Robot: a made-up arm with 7 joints. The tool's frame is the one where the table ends. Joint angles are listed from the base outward.
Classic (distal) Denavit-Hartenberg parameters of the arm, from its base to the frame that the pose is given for. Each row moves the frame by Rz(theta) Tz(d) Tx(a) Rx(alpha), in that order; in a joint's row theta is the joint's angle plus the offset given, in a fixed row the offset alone. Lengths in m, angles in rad.
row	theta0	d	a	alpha
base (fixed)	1.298	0	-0.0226	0
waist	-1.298	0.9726	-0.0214	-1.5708
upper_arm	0	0.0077	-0.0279	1.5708
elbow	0	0.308	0.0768	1.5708
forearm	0	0.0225	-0.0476	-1.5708
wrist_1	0	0.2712	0.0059	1.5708
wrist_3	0	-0.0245	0.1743	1.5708
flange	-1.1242	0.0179	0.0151	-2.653
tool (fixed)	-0.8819	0.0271	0	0
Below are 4 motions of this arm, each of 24 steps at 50 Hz.
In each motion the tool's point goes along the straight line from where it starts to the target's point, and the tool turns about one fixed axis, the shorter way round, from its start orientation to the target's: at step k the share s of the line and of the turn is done. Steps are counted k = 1, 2, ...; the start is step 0. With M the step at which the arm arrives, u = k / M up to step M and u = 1 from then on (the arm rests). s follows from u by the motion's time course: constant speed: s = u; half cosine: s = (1 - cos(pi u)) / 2; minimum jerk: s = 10 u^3 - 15 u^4 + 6 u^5.
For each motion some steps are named. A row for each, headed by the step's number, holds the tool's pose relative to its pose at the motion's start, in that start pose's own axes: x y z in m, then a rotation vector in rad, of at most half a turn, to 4 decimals.
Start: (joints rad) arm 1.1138 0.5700 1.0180 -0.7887 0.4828 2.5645 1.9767
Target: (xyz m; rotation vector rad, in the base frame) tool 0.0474 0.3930 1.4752 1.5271 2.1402 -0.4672
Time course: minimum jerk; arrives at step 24
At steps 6, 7, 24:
6: -0.0060 -0.0053 0.0035 0.0345 0.0386 -0.0271
7: -0.0088 -0.0078 0.0051 0.0507 0.0567 -0.0398
24: -0.0579 -0.0512 0.0335 0.3330 0.3727 -0.2614

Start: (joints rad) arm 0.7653 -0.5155 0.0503 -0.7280 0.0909 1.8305 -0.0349
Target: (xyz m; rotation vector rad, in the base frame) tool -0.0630 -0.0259 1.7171 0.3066 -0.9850 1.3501
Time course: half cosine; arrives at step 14
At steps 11, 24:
11: 0.0137 -0.0240 -0.0753 0.0187 0.2037 0.1380
24: 0.0154 -0.0270 -0.0845 0.0210 0.2286 0.1549

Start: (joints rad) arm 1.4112 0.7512 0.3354 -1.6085 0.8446 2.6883 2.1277
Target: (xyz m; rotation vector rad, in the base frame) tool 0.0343 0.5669 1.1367 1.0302 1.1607 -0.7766
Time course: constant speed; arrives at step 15
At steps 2, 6, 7, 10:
2: -0.0151 -0.0041 0.0057 0.0175 0.0574 0.0337
6: -0.0454 -0.0122 0.0172 0.0526 0.1723 0.1011
7: -0.0530 -0.0142 0.0200 0.0613 0.2010 0.1179
10: -0.0757 -0.0203 0.0286 0.0876 0.2871 0.1685

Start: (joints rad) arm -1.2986 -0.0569 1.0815 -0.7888 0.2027 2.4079 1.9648
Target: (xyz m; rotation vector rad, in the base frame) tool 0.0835 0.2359 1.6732 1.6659 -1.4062 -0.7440
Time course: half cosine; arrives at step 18
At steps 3, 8, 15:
3: -0.0186 -0.0021 0.0026 0.0039 0.0003 0.0152
8: -0.1144 -0.0129 0.0163 0.0239 0.0018 0.0940
15: -0.2584 -0.0292 0.0367 0.0539 0.0040 0.2124

